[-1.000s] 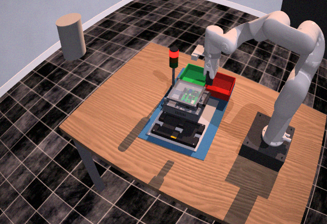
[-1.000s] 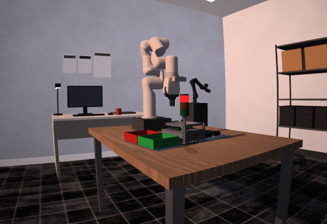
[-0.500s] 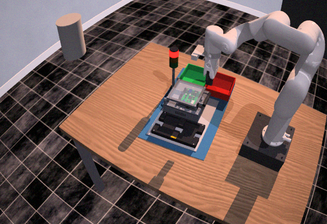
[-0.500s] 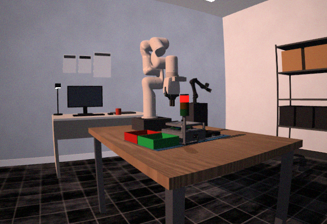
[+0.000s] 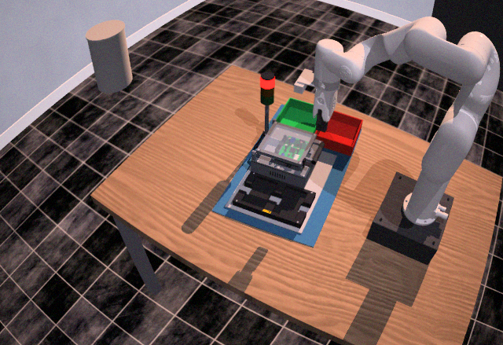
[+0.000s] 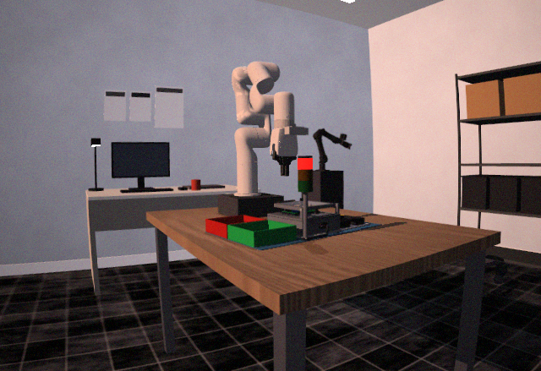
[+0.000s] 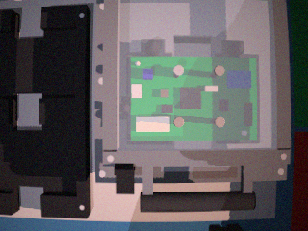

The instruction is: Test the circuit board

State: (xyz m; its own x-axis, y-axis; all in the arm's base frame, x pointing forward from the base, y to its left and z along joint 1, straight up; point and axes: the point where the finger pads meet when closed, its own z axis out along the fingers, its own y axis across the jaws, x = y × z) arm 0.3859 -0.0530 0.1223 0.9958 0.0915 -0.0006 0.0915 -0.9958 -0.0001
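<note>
My hand is 20 mm short of the black block, 60 mm to the right of it and 120 mm above it. Also, from my hand: red bin 200 mm to the right, 190 mm below; then clear lid 90 mm ahead, 10 mm to the left, 120 mm below; then green circuit board 80 mm ahead, 10 mm to the left, 140 mm below.
</note>
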